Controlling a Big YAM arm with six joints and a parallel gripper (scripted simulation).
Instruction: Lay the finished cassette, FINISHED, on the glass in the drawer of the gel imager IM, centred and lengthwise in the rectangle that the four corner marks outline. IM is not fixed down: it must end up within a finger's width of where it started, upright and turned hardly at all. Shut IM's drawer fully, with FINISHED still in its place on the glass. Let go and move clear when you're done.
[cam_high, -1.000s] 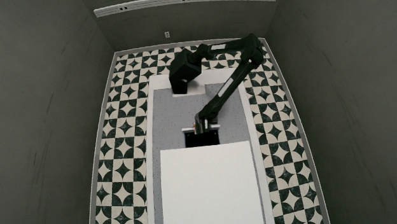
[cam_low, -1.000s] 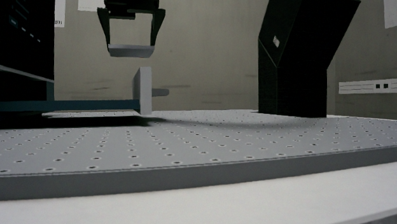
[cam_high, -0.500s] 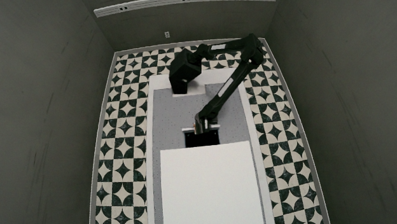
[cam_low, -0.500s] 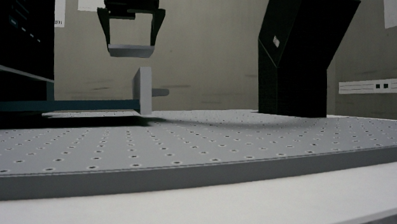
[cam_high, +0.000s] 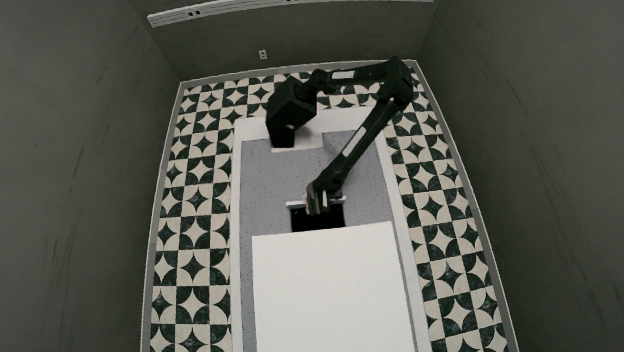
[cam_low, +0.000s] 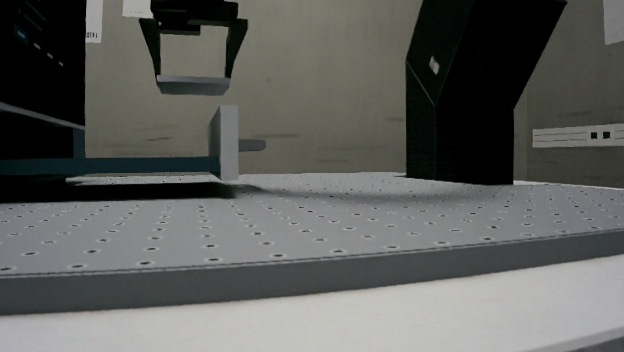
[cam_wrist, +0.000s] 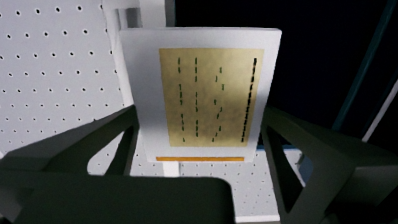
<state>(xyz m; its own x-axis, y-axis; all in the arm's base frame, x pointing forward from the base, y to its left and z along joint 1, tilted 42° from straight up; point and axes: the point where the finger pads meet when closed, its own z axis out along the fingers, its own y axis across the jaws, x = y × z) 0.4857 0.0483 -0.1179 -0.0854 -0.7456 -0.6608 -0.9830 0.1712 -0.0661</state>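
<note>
The drawer is 90 mm below my hand and 80 mm ahead of it. From my hand the other things lie so: cassette FINISHED: 10 mm below.
</note>
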